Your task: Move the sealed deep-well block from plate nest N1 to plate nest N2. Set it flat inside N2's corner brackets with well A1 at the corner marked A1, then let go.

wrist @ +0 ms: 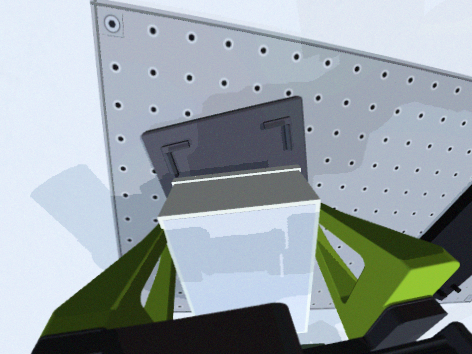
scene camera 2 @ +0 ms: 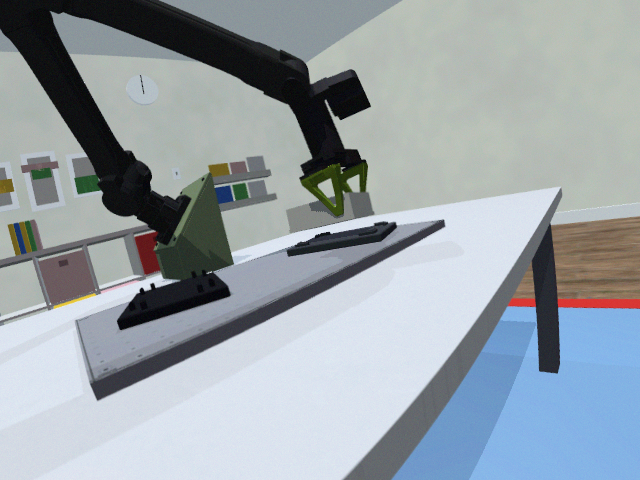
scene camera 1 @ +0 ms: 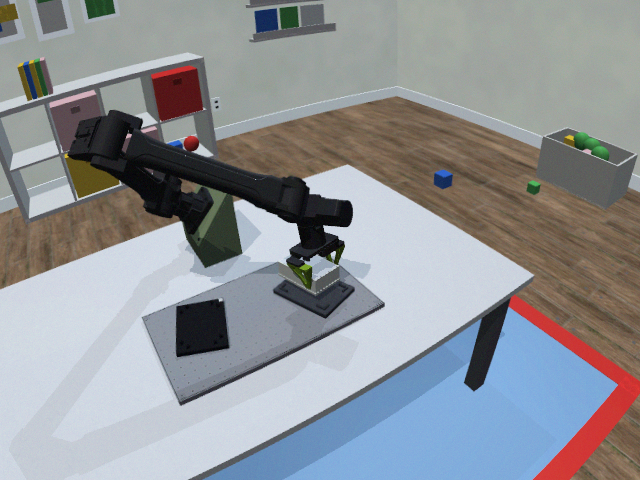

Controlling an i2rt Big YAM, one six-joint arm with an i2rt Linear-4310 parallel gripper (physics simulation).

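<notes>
My gripper is shut on the pale sealed block, one green finger on each side. The block looks about level, low above the dark grey nest, with a small gap under it. Two L-shaped corner brackets show uncovered past the block's edge in the wrist view; the rest of the nest is hidden there. The black nest has short posts and holds no block. I cannot read nest labels or the A1 marks.
Both nests sit on a grey perforated plate on the white table. The green arm mount stands behind the plate. A grey bin and small cubes are on the floor beyond.
</notes>
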